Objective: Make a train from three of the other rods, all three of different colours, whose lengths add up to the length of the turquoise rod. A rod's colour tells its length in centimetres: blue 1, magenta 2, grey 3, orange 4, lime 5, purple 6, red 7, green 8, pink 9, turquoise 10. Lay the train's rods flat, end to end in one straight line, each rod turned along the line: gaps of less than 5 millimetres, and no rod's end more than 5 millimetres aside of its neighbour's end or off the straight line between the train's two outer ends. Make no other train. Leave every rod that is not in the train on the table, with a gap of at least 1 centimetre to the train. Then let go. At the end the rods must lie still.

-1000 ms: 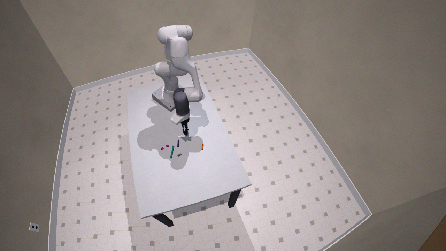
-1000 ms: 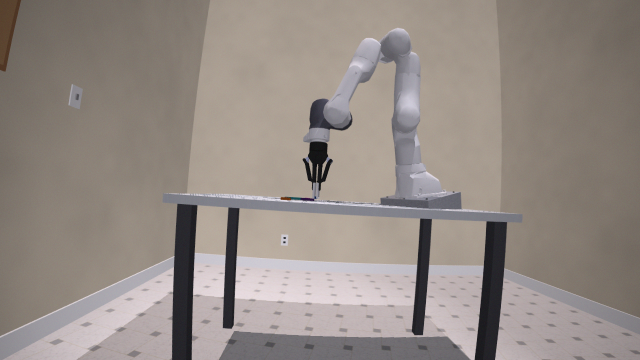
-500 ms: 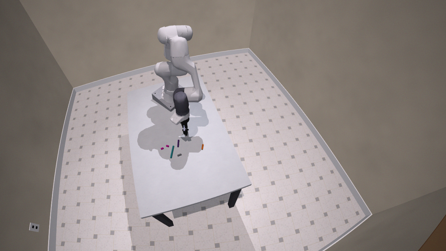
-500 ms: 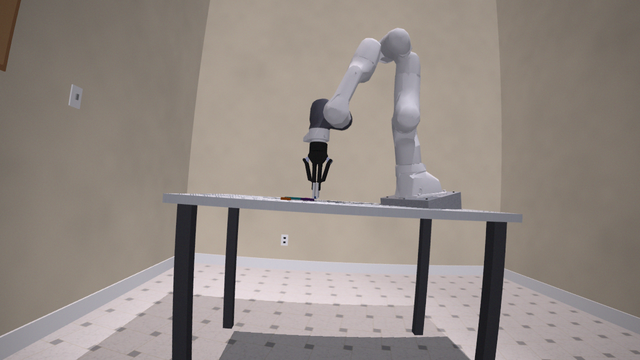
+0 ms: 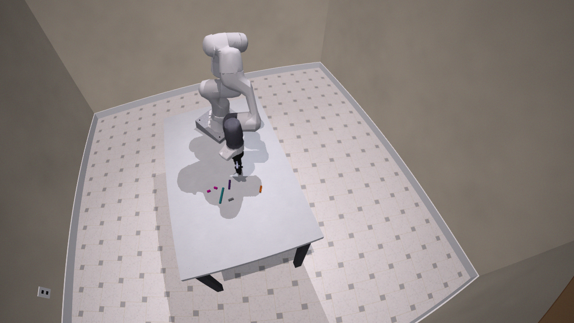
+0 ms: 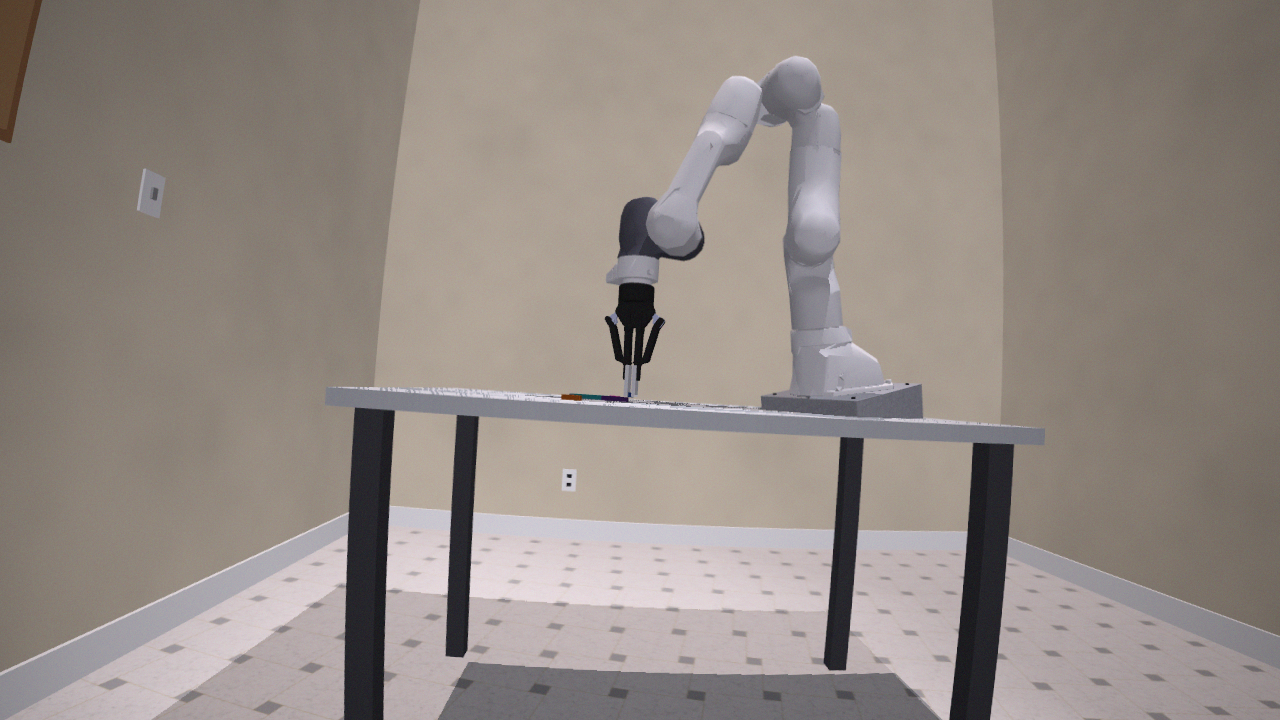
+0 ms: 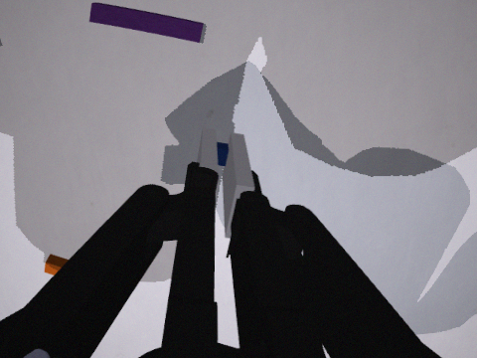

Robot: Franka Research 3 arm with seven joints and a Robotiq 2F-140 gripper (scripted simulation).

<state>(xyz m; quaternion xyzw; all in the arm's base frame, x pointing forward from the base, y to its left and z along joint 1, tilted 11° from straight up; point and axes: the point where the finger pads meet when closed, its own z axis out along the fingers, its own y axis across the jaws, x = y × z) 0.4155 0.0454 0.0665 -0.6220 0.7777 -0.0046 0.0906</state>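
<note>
Right now the blue rod is 30 mm below my hand. Also, from my hand: orange rod: 110 mm ahead, 90 mm to the left, 40 mm below; grey rod: 130 mm ahead, 80 mm to the right, 40 mm below; purple rod: 70 mm to the right, 40 mm below, 40 mm ahead.
</note>
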